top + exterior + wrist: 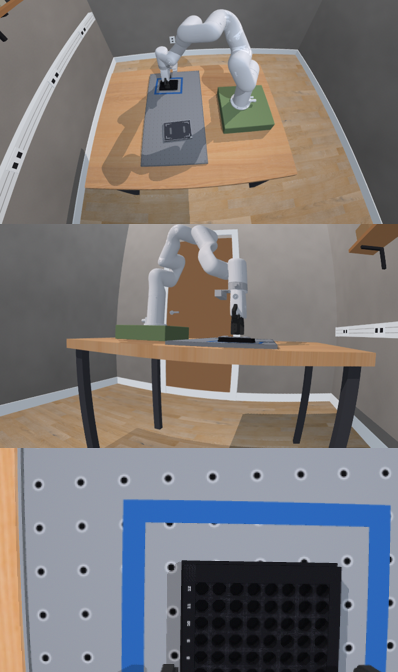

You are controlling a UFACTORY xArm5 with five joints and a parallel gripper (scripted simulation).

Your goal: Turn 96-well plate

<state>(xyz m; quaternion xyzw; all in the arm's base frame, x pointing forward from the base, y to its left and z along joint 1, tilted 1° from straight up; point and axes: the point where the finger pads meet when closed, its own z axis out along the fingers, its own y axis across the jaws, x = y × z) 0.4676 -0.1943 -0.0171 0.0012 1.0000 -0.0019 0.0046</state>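
My gripper is now 3 cm above the black 96-well plate. The rest, counted from my hand: plate nest N1: 36 cm to the left, 8 cm behind, 3 cm below.
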